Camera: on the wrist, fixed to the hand. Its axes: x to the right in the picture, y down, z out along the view.
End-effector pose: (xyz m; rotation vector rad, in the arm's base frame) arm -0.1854 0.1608 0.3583 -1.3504 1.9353 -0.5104
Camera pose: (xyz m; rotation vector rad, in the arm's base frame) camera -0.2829 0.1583 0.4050 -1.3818 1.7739 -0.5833
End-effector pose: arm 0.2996 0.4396 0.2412 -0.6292 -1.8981 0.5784
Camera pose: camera 0.3977 0.4786 0.2647 -0.4618 -1.9436 0.6369
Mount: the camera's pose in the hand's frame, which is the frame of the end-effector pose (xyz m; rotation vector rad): 0.0066 0.0306 -0.1035 0.0964 -0.0729 -0.0919
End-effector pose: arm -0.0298 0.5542 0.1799 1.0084 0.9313 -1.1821
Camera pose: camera -0.0037 0.6540 0.1476 1.0010 0.8776 -1.3428
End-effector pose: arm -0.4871 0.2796 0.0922 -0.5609 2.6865 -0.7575
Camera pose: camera -0.5407 0.3457 0.1590 -0.6782 2.5571 -0.8687
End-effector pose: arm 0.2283 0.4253 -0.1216 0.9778 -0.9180 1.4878
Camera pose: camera 0.1872 0.5198 -0.1543 1.1363 -0.8479 1.4374
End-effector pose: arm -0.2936 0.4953 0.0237 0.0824 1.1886 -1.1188
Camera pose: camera -0.3432 0.5663 -0.0410 0.0609 1.0824 -1.2498
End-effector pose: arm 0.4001 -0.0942 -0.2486 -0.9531 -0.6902 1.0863
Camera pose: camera 0.4773 -0.1134 -0.3218 -0.7952 -0.7278 1.0675
